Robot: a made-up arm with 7 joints.
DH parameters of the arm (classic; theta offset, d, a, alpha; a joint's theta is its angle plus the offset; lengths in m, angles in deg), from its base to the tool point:
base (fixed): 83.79 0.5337 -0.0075 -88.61
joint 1: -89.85 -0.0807 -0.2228 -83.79
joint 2: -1.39 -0.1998 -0.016 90
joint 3: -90 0.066 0.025 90
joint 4: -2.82 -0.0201 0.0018 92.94
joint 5: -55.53 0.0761 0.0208 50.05
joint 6: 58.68 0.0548 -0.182 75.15
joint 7: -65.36 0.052 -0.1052 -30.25
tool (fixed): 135.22 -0.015 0 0
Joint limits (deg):
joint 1: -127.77..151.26
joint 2: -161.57..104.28
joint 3: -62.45..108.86
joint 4: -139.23..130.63
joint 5: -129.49..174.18
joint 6: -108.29..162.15
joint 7: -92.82..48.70
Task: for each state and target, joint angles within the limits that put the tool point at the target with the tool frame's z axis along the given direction. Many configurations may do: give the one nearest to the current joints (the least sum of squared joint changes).
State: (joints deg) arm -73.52 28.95 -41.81 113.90 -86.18 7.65 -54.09
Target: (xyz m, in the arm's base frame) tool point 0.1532 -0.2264 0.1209 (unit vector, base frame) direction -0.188 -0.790 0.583
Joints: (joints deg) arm -27.62 8.28 -18.99 116.42 -46.49 37.62 -69.23
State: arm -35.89 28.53 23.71 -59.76 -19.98 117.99 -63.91
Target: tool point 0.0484 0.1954 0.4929 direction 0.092 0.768 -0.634
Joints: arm -59.39 32.88 45.83 -67.93 -20.99 133.11 -49.94
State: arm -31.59 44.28 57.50 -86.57 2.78 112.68 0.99
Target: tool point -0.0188 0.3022 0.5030 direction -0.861 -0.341 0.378
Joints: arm -64.03 67.10 56.75 -120.69 22.75 135.66 37.73
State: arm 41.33 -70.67 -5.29 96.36 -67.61 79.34 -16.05
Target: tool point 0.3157 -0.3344 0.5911 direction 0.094 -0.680 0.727
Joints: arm 50.09 -56.44 -28.13 105.03 -100.70 70.61 -5.83
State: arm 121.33 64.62 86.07 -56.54 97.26 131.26 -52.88
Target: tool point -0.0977 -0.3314 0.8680 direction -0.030 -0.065 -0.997
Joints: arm 120.36 30.82 46.84 -90.47 143.61 162.15 -32.56
